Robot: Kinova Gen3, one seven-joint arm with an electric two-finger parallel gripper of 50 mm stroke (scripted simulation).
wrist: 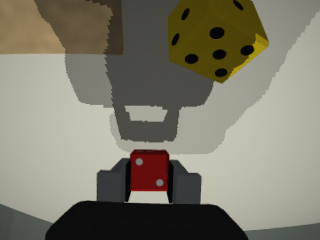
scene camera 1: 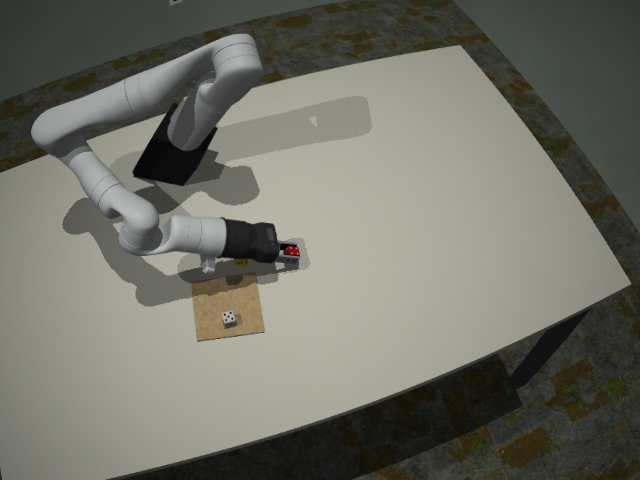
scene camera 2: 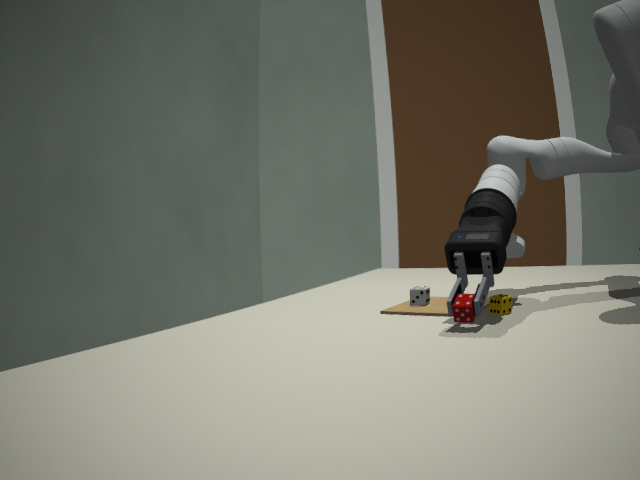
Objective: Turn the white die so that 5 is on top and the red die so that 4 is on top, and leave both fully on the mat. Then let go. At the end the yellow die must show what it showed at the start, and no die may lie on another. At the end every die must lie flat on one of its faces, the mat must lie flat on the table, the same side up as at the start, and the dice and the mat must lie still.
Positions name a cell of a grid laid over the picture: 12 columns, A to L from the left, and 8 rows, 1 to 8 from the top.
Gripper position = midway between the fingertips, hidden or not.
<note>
In view: the gripper (scene camera 2: I6), a red die (wrist: F6) and a tan mat (scene camera 1: D5).
The tan mat shows as well in scene camera 2 (scene camera 2: I6). The gripper shows as well in the wrist view (wrist: F6) and in scene camera 1 (scene camera 1: F5).
</note>
